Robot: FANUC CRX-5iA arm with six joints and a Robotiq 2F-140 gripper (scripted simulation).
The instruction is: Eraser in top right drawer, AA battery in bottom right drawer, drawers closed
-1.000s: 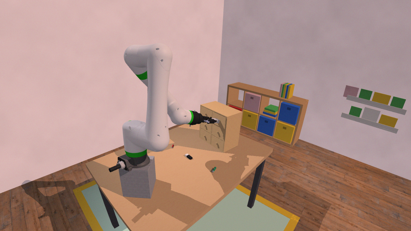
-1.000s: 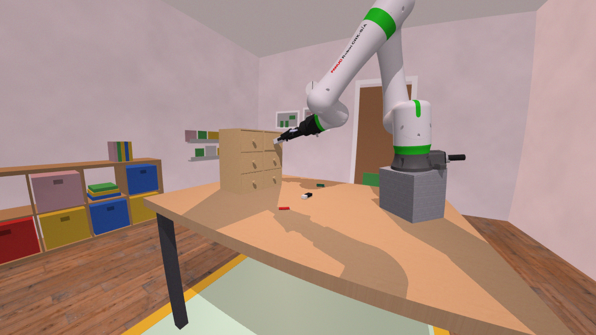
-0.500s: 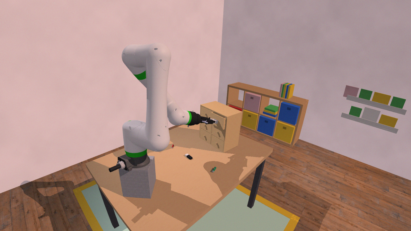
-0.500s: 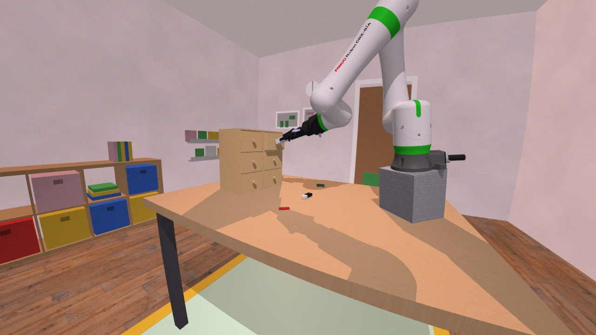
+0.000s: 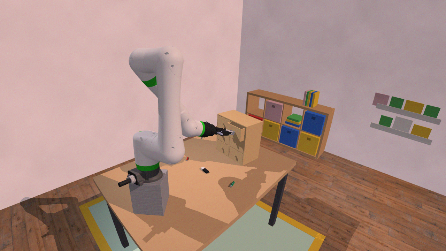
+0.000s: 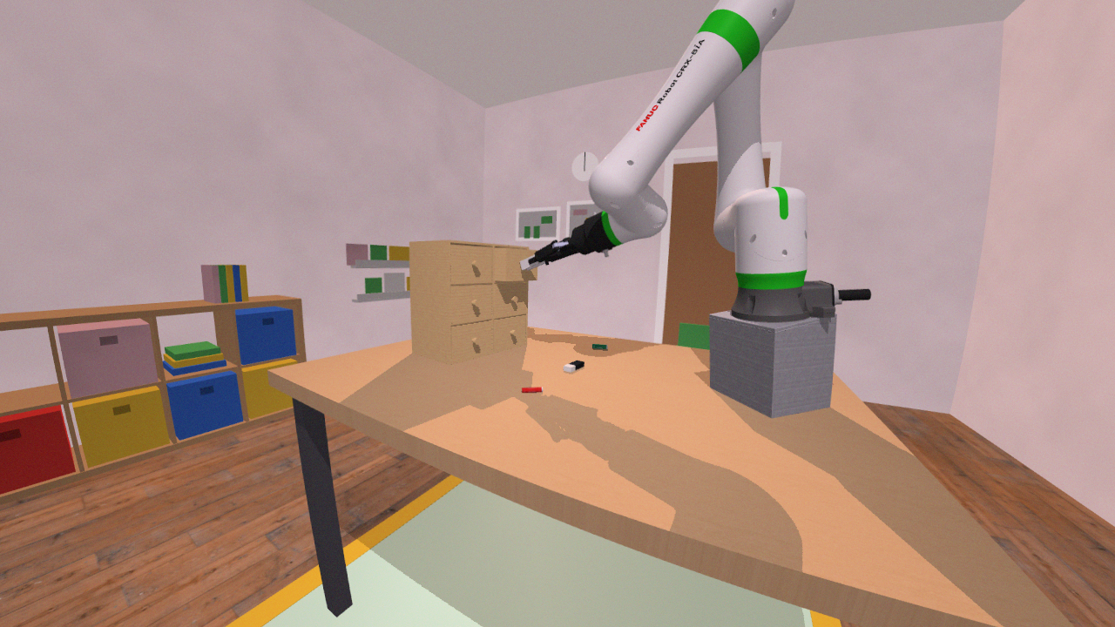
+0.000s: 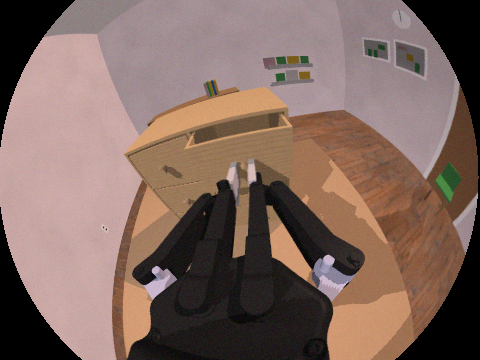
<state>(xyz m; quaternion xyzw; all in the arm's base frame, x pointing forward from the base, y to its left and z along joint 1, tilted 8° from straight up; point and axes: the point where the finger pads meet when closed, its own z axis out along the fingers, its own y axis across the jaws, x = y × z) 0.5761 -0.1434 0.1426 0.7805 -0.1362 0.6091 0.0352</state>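
The eraser lies 160 mm behind my hand, 90 mm to the left of it and 260 mm below it. Also, from my hand: green AA battery 180 mm behind, 150 mm to the right, 260 mm below; red object 130 mm behind, 280 mm to the left, 260 mm below.
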